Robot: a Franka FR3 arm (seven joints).
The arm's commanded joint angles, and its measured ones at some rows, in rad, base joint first. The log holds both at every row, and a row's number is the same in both.
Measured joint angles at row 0:
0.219, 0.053, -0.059, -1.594, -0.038, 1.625, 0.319
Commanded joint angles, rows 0 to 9:
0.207, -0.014, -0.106, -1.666, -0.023, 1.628, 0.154
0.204, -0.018, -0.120, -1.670, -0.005, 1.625, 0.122
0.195, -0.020, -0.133, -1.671, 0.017, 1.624, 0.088
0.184, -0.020, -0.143, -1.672, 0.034, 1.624, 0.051
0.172, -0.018, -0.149, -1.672, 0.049, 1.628, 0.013
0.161, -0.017, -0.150, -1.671, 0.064, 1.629, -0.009
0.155, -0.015, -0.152, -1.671, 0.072, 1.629, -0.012
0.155, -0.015, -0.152, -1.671, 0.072, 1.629, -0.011
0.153, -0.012, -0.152, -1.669, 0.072, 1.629, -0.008
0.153, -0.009, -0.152, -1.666, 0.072, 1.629, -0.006
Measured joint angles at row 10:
0.167, 0.003, -0.159, -1.647, 0.038, 1.622, 0.022
